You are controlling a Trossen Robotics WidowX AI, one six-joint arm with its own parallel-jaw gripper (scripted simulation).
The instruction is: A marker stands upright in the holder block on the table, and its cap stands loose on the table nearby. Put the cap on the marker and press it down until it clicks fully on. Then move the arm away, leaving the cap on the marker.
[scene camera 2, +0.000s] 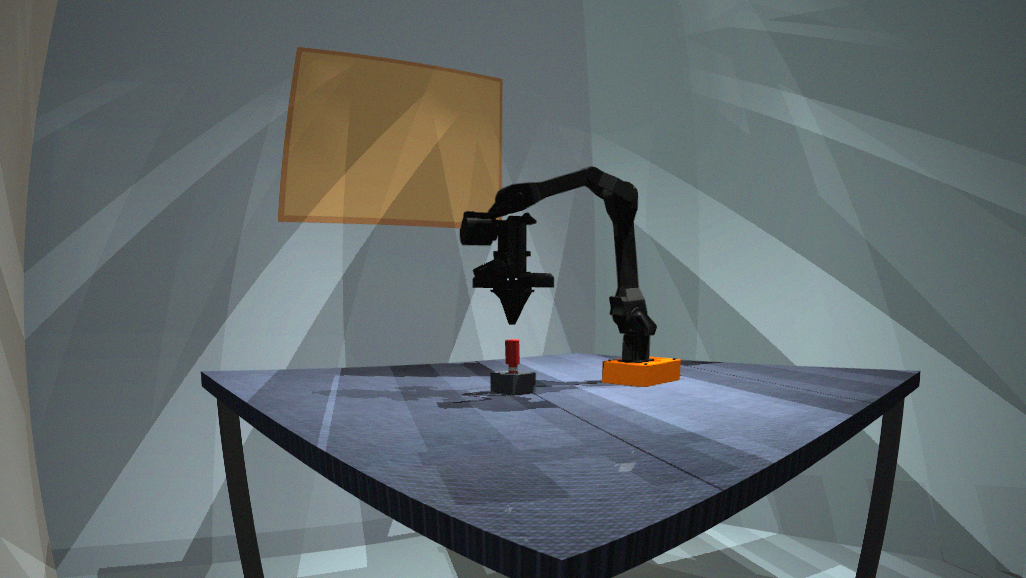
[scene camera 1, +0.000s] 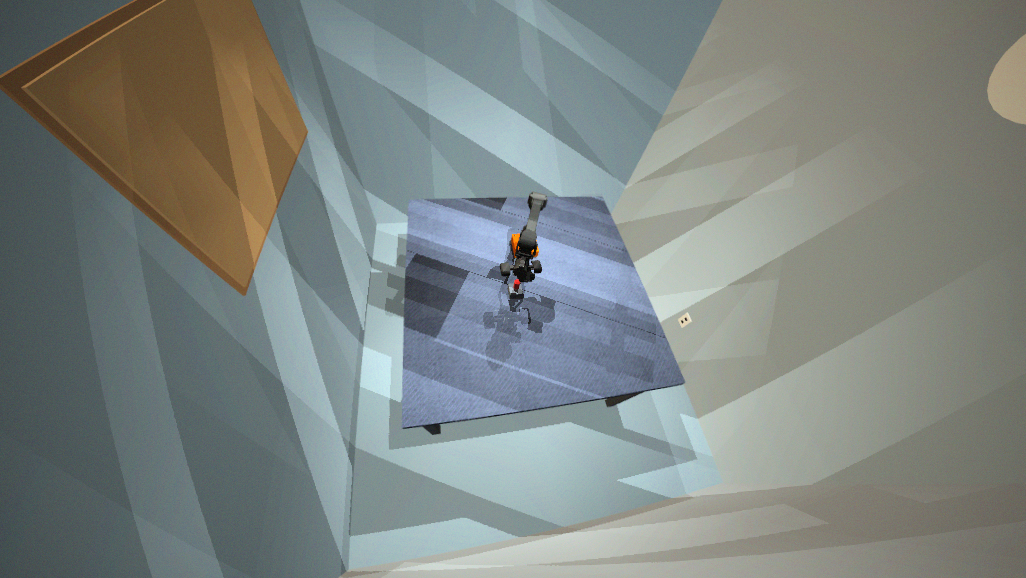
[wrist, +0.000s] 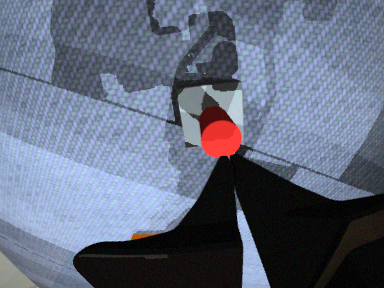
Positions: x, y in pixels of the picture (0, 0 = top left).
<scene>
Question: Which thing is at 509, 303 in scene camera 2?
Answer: My gripper.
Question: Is my gripper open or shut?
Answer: Shut.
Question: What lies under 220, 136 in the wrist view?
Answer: A red marker cap.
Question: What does my gripper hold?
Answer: Nothing.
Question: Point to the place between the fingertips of my gripper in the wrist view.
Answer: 228, 162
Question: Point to a dark holder block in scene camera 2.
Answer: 505, 384
</scene>
